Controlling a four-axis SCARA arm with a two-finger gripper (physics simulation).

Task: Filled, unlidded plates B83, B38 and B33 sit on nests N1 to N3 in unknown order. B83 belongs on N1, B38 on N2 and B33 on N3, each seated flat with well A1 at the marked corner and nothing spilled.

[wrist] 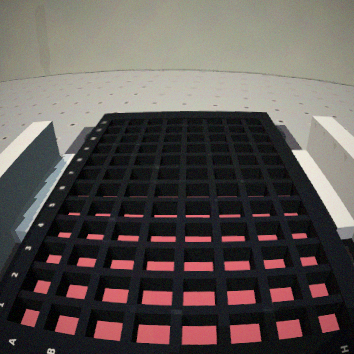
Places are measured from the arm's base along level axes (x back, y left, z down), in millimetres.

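Pixels of known places: gripper, fingertip midpoint: (181, 138).
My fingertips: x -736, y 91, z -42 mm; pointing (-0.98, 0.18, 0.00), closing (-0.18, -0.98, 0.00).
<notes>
Behind a point stands the place of what it marks.
A black filled plate (182, 217) @(x -696, y 83, z -39 mm) fills the middle of the wrist view, unlidded, with red liquid showing in the nearer wells. The far wells look dark. Letter A and number 1 mark its near left corner, and H shows at the near right. No plate name is readable. My gripper (181, 138) @(x -736, y 91, z -42 mm) is shut on this plate, one pale finger against each long side. Dark grey parts of the nest (80, 140) @(x -764, y 151, z -25 mm) stick out past the plate's far left and far right sides. The rest of the nest is hidden, so I cannot tell whether the plate is seated in it.
A light grey table top (185, 92) @(x -894, y 117, z -13 mm) with small holes stretches behind the plate. A plain greenish-grey wall (185, 35) stands beyond it. No other plate or nest shows in this view.
</notes>
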